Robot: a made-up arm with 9 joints. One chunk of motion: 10 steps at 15 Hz.
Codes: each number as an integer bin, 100 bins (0 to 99) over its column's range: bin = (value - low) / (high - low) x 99, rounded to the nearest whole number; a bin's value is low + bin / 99 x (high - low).
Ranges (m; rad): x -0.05..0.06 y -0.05..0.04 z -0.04..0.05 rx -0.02..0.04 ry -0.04..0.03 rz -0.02..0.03
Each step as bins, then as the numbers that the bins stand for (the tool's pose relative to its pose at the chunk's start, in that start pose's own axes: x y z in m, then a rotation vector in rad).
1 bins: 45 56 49 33 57 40
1 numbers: 0.0000 0.0009 0.0045 0.0000 0.0003 0.0002
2 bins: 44 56 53 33 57 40
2 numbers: -0.0011 0.0009 0.0082 0.0000 0.0003 0.0002
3 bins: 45 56 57 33 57 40
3 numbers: 0.0000 0.0009 0.0118 0.0000 0.0003 0.0002
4 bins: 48 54 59 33 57 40
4 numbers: 0.0033 -0.0009 0.0136 0.0000 0.0003 0.0002
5 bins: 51 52 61 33 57 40
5 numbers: 0.0067 -0.0027 0.0155 0.0000 0.0003 0.0002
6 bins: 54 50 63 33 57 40
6 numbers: 0.0100 -0.0045 0.0173 0.0000 0.0003 0.0002
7 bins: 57 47 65 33 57 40
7 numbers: 0.0133 -0.0073 0.0191 0.0000 0.0003 0.0002
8 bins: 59 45 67 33 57 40
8 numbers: 0.0156 -0.0091 0.0209 0.0000 0.0003 0.0002
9 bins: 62 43 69 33 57 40
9 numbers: 0.0189 -0.0109 0.0227 0.0000 0.0003 0.0002
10 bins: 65 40 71 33 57 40
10 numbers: 0.0222 -0.0136 0.0245 0.0000 0.0003 0.0002
